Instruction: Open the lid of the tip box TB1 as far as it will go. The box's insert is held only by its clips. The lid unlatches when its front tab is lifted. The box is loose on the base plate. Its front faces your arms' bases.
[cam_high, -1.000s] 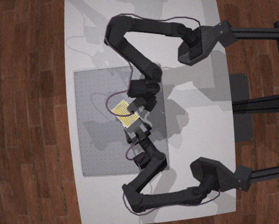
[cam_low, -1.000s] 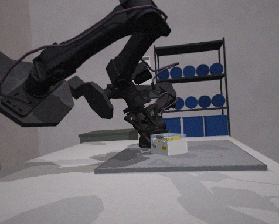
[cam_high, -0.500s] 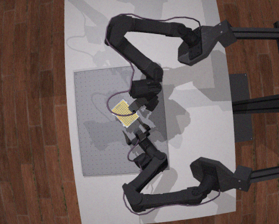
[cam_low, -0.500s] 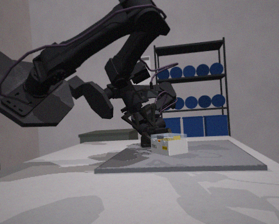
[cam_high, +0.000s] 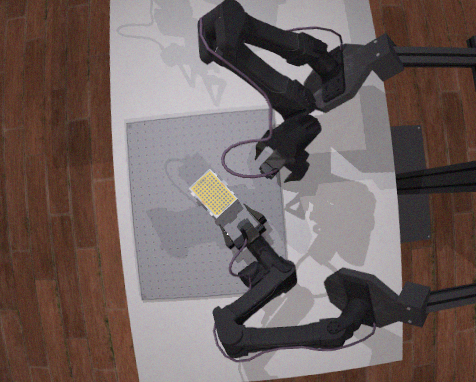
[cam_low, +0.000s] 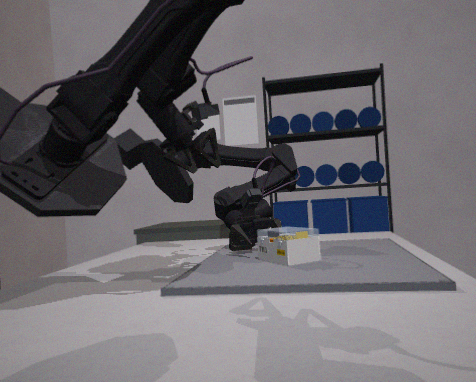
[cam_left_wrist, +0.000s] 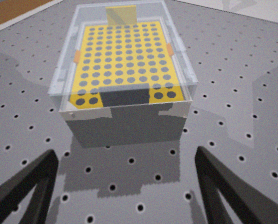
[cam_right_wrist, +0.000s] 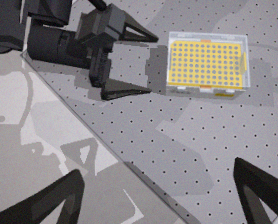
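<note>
The hole-dotted insert is 170 mm ahead of my right hand, 40 mm to the left of it and 170 mm below it. Also, from my right hand: tip box: 170 mm ahead, 40 mm to the left, 180 mm below.
Now: the tip box 5 cm ahead of my left hand, 7 cm to the right of it and 1 cm above it. From my left hand the other things lie so: hole-dotted insert (5 cm ahead, 7 cm to the right, 2 cm above).
</note>
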